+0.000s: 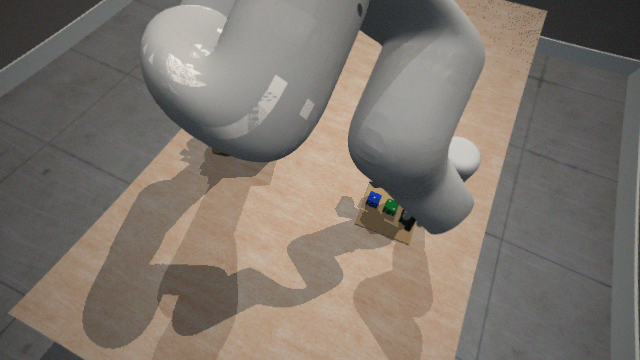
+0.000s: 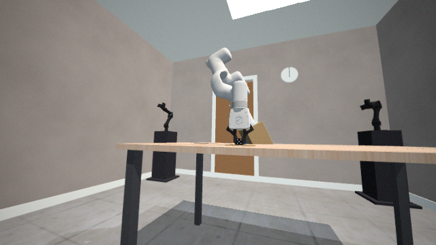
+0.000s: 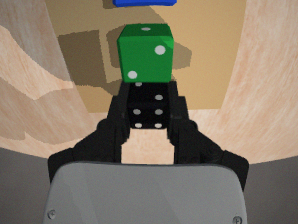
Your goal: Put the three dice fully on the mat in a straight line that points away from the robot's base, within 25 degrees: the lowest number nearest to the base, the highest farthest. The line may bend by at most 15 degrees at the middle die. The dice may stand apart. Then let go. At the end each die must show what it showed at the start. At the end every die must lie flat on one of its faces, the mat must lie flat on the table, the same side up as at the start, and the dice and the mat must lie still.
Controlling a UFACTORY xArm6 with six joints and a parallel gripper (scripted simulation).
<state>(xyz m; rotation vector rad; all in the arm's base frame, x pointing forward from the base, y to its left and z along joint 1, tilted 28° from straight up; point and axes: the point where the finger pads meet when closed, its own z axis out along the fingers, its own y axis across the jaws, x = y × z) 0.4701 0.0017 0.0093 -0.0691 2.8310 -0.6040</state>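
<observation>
The black die is 10 mm below my hand. Also, from my hand: tan mat 50 mm behind, 20 mm below; green die 50 mm behind, 10 mm below; blue die 90 mm behind, 10 mm below.
</observation>
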